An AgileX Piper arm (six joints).
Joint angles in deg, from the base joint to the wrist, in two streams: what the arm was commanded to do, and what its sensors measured. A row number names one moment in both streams.
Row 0, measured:
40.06, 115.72, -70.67, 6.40, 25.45, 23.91
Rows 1 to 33, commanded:
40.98, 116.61, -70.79, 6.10, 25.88, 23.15
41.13, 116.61, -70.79, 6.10, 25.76, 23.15
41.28, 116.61, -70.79, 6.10, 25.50, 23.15
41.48, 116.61, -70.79, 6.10, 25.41, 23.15
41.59, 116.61, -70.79, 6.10, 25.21, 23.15
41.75, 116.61, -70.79, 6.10, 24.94, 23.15
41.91, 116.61, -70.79, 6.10, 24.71, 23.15
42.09, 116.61, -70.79, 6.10, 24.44, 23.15
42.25, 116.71, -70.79, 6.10, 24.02, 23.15
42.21, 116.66, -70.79, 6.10, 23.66, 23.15
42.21, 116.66, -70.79, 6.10, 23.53, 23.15
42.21, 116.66, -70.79, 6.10, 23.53, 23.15
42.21, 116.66, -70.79, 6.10, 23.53, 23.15
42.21, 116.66, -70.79, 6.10, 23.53, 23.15
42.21, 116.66, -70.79, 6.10, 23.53, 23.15
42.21, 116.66, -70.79, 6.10, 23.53, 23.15
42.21, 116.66, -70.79, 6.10, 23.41, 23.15
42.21, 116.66, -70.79, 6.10, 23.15, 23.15
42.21, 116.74, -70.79, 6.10, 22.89, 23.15
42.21, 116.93, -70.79, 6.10, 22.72, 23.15
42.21, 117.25, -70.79, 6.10, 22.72, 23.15
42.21, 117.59, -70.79, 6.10, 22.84, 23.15
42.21, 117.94, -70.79, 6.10, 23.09, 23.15
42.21, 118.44, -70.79, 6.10, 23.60, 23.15
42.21, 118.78, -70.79, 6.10, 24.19, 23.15
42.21, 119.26, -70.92, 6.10, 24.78, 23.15
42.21, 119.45, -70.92, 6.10, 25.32, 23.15
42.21, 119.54, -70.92, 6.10, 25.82, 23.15
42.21, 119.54, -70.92, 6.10, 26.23, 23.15
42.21, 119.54, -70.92, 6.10, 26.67, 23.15
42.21, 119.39, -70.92, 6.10, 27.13, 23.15
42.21, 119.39, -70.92, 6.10, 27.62, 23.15
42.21, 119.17, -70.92, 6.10, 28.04, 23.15
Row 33, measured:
42.17, 117.50, -71.72, 6.11, 23.35, 23.41
